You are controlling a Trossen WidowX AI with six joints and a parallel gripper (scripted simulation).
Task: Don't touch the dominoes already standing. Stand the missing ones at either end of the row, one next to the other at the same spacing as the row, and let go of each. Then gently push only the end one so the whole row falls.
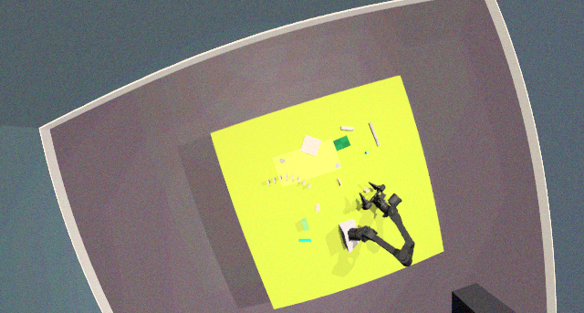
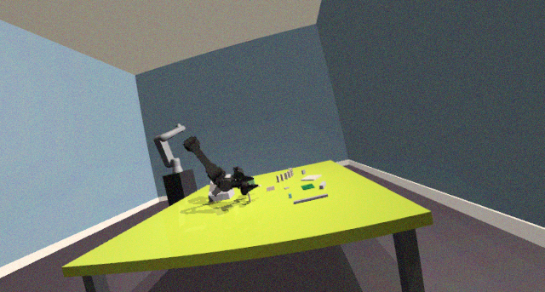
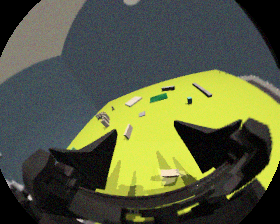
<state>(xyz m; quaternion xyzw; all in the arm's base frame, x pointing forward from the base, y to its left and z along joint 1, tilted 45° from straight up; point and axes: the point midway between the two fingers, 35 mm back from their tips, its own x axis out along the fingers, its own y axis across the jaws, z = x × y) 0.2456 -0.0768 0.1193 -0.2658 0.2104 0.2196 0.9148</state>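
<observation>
My gripper tip is 180 mm past the green block, 380 mm to the right of it and 70 mm above it. From my gripper tip the other things lie so: green tile (280 mm ahead, 70 mm to the left, 90 mm below); long grey bar (290 mm ahead, 150 mm to the right, 90 mm below); white square tile (300 mm ahead, 260 mm to the left, 90 mm below).
</observation>
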